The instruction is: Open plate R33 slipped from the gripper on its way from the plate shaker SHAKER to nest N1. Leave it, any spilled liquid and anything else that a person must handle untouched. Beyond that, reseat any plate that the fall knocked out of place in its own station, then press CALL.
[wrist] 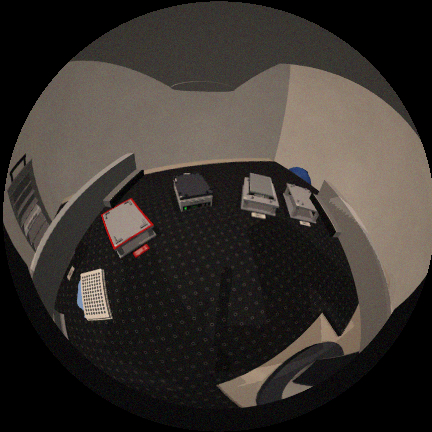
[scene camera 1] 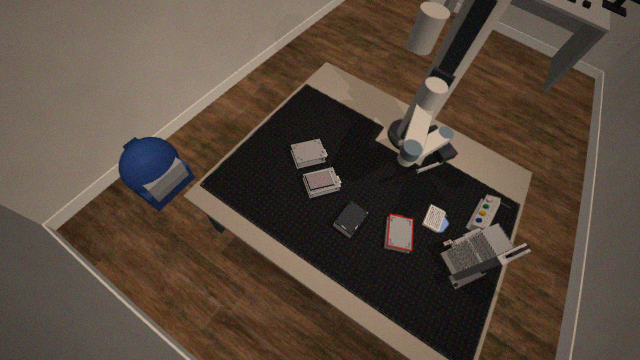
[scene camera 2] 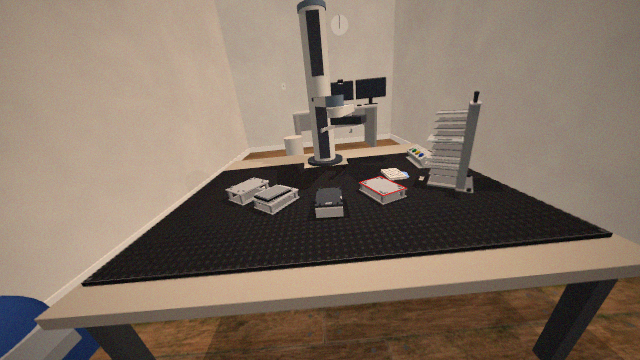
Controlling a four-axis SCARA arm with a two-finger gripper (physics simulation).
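Where they show: gripper, between the fingertips: (wrist: 230, 168) (scene camera 2: 335, 130); arm's base, origin of its link: (scene camera 2: 325, 160).
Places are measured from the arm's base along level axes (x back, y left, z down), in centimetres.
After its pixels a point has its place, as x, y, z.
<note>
Plate R33 (scene camera 1: 434, 218) @(-42.3, 33.4, -2.7) (scene camera 2: 393, 174) @(-44.7, 32.5, -2.9) (wrist: 95, 295) @(-41.2, 32.3, -2.3), white with wells, lies on the mat beside a blue spill (scene camera 1: 444, 225) (scene camera 2: 406, 175) @(-47.8, 37.8, -2.4) (wrist: 80, 296) @(-41.0, 37.3, -2.9). The dark-topped shaker (scene camera 1: 351, 219) @(-69.7, -0.9, -6.8) (scene camera 2: 329, 201) @(-73.3, -1.5, -6.8) (wrist: 193, 191) @(-63.3, -0.7, -6.8) shows no plate. A plate (scene camera 1: 320, 179) @(-60.9, -24.3, -7.6) (scene camera 2: 273, 193) @(-63.7, -23.8, -7.8) (wrist: 261, 184) @(-59.8, -24.1, -7.5) lies on one white station and looks slightly askew; its exact seating is unclear. The other white station (scene camera 1: 308, 151) @(-50.2, -38.9, -6.9) (scene camera 2: 247, 186) @(-51.3, -38.7, -6.9) (wrist: 301, 197) @(-49.1, -36.8, -6.9) shows no plate. The CALL button (scene camera 1: 479, 220) @(-33.2, 52.0, -8.3) is blue. My gripper (wrist: 230, 168) @(-36.7, 5.6, -26.1) is open and empty, high above the mat; in scene camera 1 the arm partly covers it.
A red-edged station (scene camera 1: 400, 232) @(-60.8, 21.6, -5.2) (scene camera 2: 383, 185) @(-61.3, 22.1, -5.3) (wrist: 127, 223) @(-58.1, 19.9, -5.3) stands between the shaker and R33, with no plate on top. A tall plate rack (scene camera 1: 500, 239) @(-53.8, 52.5, -31.6) (scene camera 2: 470, 145) @(-64.6, 53.6, -19.9) and the button panel (scene camera 1: 490, 204) @(-22.3, 53.5, -8.6) (scene camera 2: 419, 159) @(-35.7, 49.7, -6.3) stand at the right side. Station labels are too small to read.
</note>
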